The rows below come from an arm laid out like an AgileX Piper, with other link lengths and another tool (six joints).
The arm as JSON. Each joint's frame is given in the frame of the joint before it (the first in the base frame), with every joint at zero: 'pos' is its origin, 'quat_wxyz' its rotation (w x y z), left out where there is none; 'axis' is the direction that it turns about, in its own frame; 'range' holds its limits. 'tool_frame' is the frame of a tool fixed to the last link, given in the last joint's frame.
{
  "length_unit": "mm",
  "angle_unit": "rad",
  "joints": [
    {
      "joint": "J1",
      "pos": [
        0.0,
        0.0,
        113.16
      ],
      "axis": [
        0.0,
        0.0,
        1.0
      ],
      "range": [
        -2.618,
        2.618
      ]
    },
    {
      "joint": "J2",
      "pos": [
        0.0,
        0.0,
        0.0
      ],
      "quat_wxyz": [
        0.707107,
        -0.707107,
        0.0,
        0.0
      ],
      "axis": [
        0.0,
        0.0,
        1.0
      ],
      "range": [
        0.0,
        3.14
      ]
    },
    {
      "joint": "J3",
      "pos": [
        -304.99,
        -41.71,
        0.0
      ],
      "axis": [
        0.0,
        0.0,
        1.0
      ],
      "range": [
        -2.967,
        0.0
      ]
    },
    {
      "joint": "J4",
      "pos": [
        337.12,
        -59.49,
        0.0
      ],
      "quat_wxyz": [
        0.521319,
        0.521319,
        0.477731,
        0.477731
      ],
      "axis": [
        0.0,
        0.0,
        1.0
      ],
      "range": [
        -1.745,
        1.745
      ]
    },
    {
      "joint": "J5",
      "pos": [
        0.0,
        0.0,
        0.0
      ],
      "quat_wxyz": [
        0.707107,
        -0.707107,
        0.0,
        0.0
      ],
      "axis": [
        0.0,
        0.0,
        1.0
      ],
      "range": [
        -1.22,
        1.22
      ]
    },
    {
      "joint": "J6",
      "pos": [
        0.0,
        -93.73,
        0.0
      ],
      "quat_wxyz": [
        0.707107,
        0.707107,
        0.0,
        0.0
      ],
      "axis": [
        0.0,
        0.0,
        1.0
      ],
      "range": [
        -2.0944,
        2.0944
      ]
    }
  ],
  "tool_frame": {
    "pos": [
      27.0,
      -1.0,
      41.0
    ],
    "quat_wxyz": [
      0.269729,
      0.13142,
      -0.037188,
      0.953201
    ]
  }
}
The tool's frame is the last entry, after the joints.
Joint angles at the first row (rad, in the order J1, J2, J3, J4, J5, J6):
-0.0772 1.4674 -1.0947 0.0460 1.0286 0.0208
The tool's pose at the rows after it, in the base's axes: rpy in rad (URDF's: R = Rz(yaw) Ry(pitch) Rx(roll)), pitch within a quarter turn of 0, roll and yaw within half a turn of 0; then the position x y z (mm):
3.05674 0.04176 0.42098 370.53 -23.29 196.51
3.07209 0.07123 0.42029 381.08 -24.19 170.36
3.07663 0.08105 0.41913 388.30 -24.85 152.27
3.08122 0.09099 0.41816 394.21 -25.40 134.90
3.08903 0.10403 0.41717 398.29 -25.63 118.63
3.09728 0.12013 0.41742 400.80 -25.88 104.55
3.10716 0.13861 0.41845 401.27 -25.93 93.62
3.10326 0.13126 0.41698 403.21 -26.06 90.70
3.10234 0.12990 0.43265 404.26 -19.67 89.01
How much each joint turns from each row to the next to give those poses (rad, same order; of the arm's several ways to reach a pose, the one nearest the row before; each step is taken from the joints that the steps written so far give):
-0.0001 0.0764 -0.0220 0.0000 -0.0411 -0.0016
0.0001 0.0718 -0.0023 0.0000 -0.0363 0.0000
0.0000 0.0470 0.0000 0.0000 -0.0363 0.0000
0.0000 0.0443 0.0000 0.0000 -0.0334 0.0000
-0.0001 0.0408 0.0000 0.0015 -0.0257 0.0000
0.0000 0.0357 -0.0010 -0.0001 -0.0167 0.0000
0.0001 0.0271 0.0000 0.0000 -0.0061 0.0000
0.0000 0.0069 0.0000 0.0007 -0.0153 0.0000
0.0160 0.0041 0.0000 0.0000 -0.0057 0.0000

